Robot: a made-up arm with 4 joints. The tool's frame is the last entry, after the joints. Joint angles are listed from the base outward. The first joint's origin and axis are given. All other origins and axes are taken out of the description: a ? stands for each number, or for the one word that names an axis. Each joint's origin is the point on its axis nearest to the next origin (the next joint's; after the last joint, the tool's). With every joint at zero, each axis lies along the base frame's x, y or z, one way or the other. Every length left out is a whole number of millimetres.
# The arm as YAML. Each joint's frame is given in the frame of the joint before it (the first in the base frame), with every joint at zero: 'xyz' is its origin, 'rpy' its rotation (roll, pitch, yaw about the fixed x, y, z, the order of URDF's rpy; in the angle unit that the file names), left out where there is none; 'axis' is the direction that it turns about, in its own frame. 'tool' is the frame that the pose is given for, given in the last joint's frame.
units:
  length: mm
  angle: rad
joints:
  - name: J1
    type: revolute
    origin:
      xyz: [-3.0, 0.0, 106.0]
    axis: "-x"
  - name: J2
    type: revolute
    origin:
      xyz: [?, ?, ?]
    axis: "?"
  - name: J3
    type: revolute
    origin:
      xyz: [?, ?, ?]
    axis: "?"
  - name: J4
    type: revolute
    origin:
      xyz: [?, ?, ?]
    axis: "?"
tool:
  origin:
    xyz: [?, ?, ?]
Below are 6 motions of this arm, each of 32 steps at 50 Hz.
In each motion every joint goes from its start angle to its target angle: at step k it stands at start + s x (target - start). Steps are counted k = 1, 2, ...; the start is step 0. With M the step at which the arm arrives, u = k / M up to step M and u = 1 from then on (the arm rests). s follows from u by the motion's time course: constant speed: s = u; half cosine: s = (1 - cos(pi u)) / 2; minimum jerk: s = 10 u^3 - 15 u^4 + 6 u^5.
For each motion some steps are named. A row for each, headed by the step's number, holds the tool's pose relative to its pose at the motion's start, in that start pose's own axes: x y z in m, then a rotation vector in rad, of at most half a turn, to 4 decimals.
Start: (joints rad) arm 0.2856 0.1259 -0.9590 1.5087
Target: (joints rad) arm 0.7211 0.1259 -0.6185 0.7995
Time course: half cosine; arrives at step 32
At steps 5, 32:
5: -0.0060 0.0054 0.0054 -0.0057 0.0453 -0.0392
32: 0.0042 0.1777 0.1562 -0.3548 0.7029 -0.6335

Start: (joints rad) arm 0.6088 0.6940 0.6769 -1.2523
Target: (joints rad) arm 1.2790 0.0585 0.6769 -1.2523
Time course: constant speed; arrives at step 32
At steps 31, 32:
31: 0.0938 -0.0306 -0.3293 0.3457 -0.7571 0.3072
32: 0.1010 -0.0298 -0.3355 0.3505 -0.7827 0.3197

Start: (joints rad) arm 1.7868 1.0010 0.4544 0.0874
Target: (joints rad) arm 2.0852 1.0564 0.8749 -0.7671
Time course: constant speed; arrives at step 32
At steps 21, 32:
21: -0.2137 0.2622 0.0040 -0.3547 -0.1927 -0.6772
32: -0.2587 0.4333 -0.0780 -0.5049 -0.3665 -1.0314

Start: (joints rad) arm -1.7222 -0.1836 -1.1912 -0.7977
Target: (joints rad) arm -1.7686 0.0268 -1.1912 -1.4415
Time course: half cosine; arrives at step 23
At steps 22, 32:
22: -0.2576 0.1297 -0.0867 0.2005 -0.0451 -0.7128
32: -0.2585 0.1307 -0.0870 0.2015 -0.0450 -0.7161

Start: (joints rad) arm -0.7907 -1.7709 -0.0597 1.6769
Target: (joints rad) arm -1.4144 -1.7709 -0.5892 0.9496
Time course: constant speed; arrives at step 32
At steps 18, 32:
18: -0.1843 0.1386 0.0909 -0.3147 -0.2584 -0.3321
32: -0.2886 0.2388 0.0686 -0.4689 -0.5294 -0.5012

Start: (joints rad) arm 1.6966 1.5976 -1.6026 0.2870
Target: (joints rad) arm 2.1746 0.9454 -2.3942 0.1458
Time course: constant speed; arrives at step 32
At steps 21, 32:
21: 0.1355 -0.1459 -0.1857 0.5543 0.3783 0.0878
32: 0.1612 -0.1674 -0.2632 0.7601 0.6376 0.0308

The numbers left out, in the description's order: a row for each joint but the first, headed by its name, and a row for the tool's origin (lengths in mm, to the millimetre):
J2: xyz 0.0 114.0 -88.0, axis -z
J3: xyz -42.0 -45.0 0.0, axis -x
J4: xyz 0.0 53.0 258.0, axis +z
tool: xyz -107.0 -383.0 0.0

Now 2 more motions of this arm.
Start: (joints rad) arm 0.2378 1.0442 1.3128 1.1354
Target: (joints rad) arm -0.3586 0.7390 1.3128 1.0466
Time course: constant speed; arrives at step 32
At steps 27, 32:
27: -0.0079 -0.0281 0.0048 0.0139 -0.3374 0.3769
32: -0.0112 -0.0366 0.0019 0.0250 -0.4094 0.4384

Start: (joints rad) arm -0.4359 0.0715 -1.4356 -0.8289
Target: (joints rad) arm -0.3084 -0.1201 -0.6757 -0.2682
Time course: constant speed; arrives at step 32
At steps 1, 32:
1: 0.0033 0.0040 0.0062 -0.0232 -0.0163 0.0187
32: 0.0616 0.2650 0.1777 -0.8602 -0.3188 0.6161

